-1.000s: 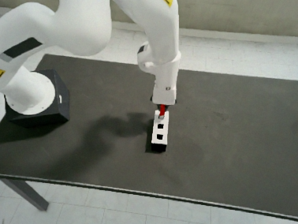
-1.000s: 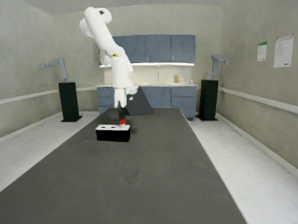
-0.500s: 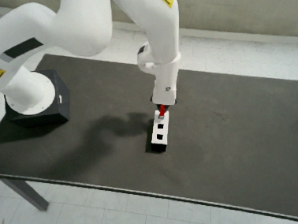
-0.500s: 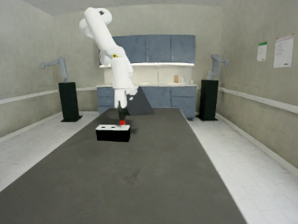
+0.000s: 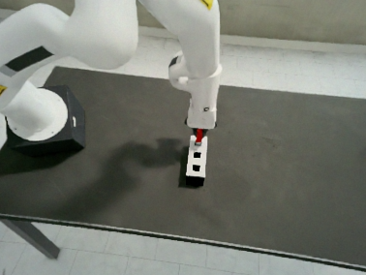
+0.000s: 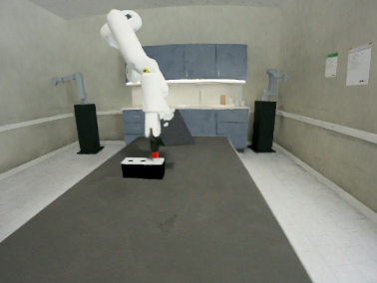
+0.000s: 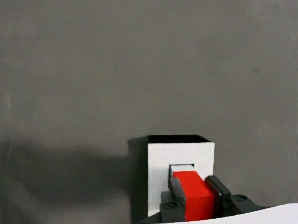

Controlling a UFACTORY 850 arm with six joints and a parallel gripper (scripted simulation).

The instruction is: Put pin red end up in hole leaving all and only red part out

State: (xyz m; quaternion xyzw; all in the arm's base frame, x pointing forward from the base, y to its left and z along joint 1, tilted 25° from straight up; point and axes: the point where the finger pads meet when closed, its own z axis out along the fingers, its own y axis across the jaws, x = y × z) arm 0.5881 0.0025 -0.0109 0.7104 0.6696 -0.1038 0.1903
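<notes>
My hand is 2 cm above the pin. The rest, counted from my hand: block (11 cm below, 6 cm to the right, 1 cm behind).
</notes>
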